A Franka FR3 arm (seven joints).
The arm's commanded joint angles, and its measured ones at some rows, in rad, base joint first. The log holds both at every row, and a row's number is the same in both.
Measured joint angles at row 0: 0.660, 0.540, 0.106, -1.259, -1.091, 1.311, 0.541
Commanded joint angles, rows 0 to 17: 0.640, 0.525, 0.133, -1.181, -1.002, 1.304, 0.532; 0.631, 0.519, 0.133, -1.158, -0.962, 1.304, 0.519; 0.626, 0.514, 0.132, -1.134, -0.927, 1.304, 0.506; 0.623, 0.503, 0.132, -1.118, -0.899, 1.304, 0.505; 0.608, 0.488, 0.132, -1.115, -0.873, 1.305, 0.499; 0.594, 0.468, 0.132, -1.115, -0.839, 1.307, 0.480; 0.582, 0.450, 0.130, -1.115, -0.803, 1.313, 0.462; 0.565, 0.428, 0.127, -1.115, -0.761, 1.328, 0.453; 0.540, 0.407, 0.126, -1.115, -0.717, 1.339, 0.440; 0.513, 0.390, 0.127, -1.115, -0.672, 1.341, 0.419; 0.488, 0.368, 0.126, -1.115, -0.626, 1.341, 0.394; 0.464, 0.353, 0.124, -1.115, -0.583, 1.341, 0.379; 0.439, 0.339, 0.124, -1.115, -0.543, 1.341, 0.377; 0.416, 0.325, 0.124, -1.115, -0.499, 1.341, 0.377; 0.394, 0.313, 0.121, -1.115, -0.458, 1.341, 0.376; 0.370, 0.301, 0.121, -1.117, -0.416, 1.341, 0.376; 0.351, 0.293, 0.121, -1.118, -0.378, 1.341, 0.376; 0.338, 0.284, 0.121, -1.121, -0.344, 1.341, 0.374
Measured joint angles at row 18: 0.395, 0.318, 0.109, -1.101, -0.448, 1.319, 0.389
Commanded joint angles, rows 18 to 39: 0.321, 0.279, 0.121, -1.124, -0.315, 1.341, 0.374; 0.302, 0.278, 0.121, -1.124, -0.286, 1.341, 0.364; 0.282, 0.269, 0.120, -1.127, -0.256, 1.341, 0.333; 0.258, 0.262, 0.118, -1.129, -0.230, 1.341, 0.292; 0.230, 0.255, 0.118, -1.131, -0.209, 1.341, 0.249; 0.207, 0.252, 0.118, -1.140, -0.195, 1.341, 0.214; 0.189, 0.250, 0.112, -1.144, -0.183, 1.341, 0.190; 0.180, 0.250, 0.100, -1.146, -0.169, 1.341, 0.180; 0.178, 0.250, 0.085, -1.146, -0.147, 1.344, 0.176; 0.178, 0.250, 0.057, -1.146, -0.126, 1.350, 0.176; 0.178, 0.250, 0.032, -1.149, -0.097, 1.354, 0.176; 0.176, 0.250, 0.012, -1.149, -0.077, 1.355, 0.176; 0.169, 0.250, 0.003, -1.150, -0.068, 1.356, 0.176; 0.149, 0.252, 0.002, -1.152, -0.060, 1.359, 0.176; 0.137, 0.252, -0.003, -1.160, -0.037, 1.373, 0.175; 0.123, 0.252, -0.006, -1.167, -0.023, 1.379, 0.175; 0.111, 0.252, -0.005, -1.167, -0.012, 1.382, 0.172; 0.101, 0.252, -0.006, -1.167, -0.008, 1.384, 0.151; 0.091, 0.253, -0.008, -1.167, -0.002, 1.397, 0.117; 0.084, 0.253, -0.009, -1.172, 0.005, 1.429, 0.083; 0.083, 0.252, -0.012, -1.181, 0.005, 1.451, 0.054; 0.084, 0.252, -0.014, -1.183, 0.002, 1.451, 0.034
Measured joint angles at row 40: 0.102, 0.277, -0.013, -1.134, -0.031, 1.400, 0.116
